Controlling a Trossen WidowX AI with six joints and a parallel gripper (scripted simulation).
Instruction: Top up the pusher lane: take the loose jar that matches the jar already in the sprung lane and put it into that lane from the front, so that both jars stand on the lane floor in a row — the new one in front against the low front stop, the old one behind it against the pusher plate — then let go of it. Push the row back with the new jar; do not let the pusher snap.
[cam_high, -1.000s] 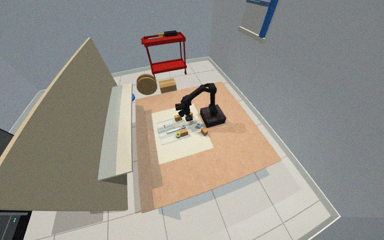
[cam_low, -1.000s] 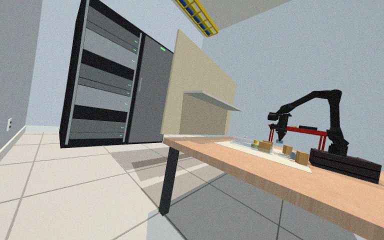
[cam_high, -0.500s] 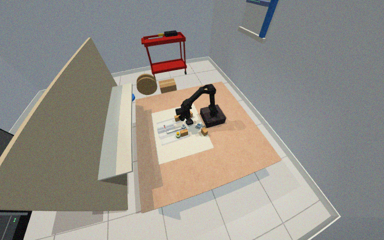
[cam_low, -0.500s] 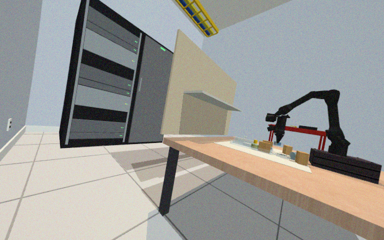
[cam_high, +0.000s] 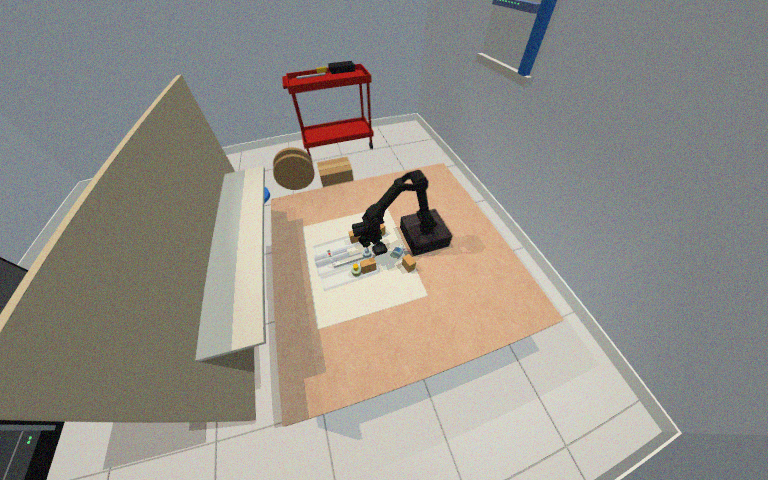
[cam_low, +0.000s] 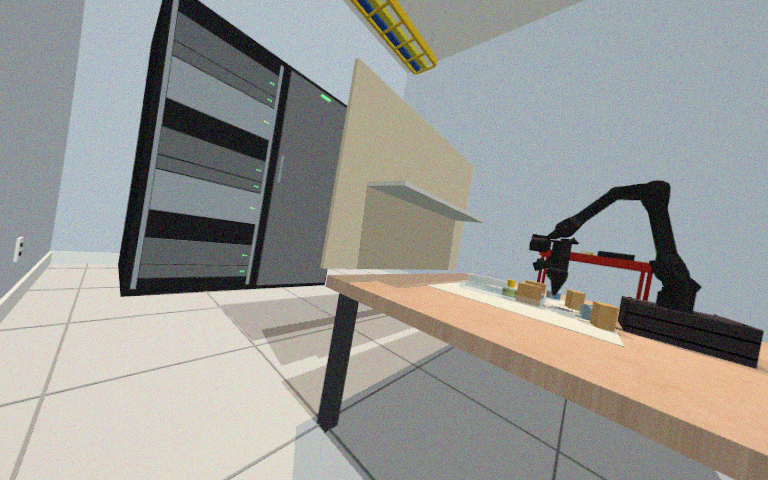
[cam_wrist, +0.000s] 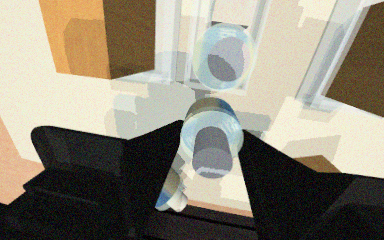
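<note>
The bluish jar is 120 mm behind my gripper tip, 10 mm to the left of it and 20 mm below it. Also, from my gripper tip: lane: 200 mm ahead, 30 mm to the left, 30 mm below.
</note>
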